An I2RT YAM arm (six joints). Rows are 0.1 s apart.
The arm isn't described. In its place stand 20 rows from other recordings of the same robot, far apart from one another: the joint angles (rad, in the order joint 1, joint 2, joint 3, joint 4, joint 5, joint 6), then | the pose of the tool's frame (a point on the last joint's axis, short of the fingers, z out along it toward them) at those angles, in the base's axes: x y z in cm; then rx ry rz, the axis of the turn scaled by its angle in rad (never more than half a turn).
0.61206 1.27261 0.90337 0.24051 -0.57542 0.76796 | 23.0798 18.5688 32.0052 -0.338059 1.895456 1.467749
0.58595 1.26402 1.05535 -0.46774 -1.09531 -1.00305 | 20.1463 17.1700 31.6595 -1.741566 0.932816 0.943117
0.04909 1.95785 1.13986 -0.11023 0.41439 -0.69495 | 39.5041 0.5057 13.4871 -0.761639 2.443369 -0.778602
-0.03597 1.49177 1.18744 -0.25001 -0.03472 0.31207 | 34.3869 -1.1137 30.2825 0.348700 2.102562 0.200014
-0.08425 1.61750 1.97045 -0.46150 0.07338 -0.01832 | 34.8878 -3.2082 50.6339 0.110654 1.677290 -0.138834
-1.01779 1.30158 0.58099 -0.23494 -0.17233 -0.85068 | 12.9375 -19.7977 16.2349 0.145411 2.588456 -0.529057
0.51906 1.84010 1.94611 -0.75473 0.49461 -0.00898 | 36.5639 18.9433 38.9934 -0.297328 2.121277 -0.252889
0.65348 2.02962 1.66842 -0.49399 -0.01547 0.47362 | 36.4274 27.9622 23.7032 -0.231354 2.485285 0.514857
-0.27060 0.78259 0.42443 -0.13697 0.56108 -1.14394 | 16.3491 -6.5011 22.0478 -0.609918 2.234524 -1.384745
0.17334 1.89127 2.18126 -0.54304 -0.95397 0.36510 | 40.1169 9.9725 46.7928 -0.530839 1.813549 1.235304
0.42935 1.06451 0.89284 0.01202 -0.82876 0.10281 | 20.7689 12.3948 34.6060 -0.900037 1.565520 1.096388
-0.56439 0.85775 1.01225 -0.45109 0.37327 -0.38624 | 14.7358 -10.8654 37.8856 0.445272 1.919675 -0.988643
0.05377 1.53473 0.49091 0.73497 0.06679 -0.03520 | 28.9603 1.3208 16.2454 -0.037737 1.878860 -0.050015
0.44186 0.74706 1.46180 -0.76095 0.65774 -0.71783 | 7.6273 1.2006 49.4059 -0.434154 1.600749 -0.740157
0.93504 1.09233 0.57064 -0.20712 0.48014 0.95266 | 14.3575 16.6862 20.7469 0.264503 2.231464 0.489176
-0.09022 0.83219 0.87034 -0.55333 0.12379 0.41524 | 17.8801 -2.0589 32.4141 0.593154 1.996117 0.069018
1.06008 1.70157 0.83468 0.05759 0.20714 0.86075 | 16.9563 28.7651 14.8534 -0.143092 2.460805 0.661084
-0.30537 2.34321 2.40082 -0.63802 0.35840 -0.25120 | 50.6622 -17.2796 31.7732 0.272683 2.177027 -0.704297
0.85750 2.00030 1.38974 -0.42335 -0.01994 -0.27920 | 27.5016 31.8921 16.8044 -1.417903 2.206815 0.230810
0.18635 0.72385 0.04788 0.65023 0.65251 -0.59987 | 15.4464 0.7126 17.9230 -0.123405 1.651361 -0.835422
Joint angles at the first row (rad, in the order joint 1, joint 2, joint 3, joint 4, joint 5, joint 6):
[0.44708, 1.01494, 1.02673, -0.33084, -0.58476, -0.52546]
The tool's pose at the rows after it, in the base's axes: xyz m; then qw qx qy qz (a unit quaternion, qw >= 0):
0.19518 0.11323 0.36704 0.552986 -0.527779 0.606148 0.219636
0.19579 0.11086 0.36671 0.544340 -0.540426 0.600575 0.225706
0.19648 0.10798 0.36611 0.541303 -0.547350 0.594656 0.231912
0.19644 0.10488 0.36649 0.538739 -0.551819 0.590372 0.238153
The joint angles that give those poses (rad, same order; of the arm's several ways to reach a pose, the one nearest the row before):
[0.43283, 1.03306, 1.04897, -0.38503, -0.62814, -0.56186]
[0.41698, 1.03999, 1.06135, -0.42123, -0.66851, -0.59587]
[0.39937, 1.04207, 1.06397, -0.43616, -0.70553, -0.61697]
[0.38258, 1.04182, 1.06883, -0.45373, -0.73840, -0.63241]

